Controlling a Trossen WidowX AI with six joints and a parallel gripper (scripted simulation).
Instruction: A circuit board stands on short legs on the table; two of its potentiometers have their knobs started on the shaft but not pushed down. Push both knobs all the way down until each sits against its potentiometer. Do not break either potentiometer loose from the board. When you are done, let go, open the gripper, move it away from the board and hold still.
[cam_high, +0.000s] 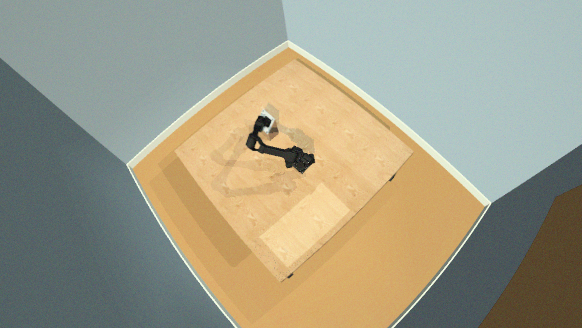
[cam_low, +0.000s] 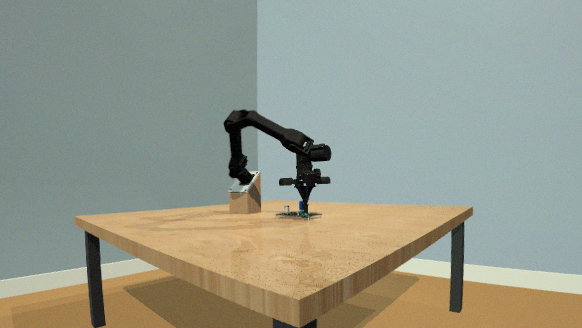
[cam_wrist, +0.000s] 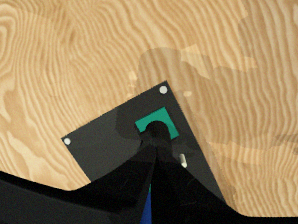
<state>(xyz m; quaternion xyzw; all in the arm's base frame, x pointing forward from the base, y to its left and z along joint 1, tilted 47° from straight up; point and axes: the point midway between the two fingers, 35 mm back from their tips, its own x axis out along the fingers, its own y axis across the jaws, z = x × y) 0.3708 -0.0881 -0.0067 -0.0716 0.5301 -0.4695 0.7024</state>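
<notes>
My gripper tip is 10 mm above the black knob. The rest, counted from my gripper tip: green potentiometer 20 mm below; blue knob 40 mm behind, 30 mm to the left, 10 mm below.
</notes>
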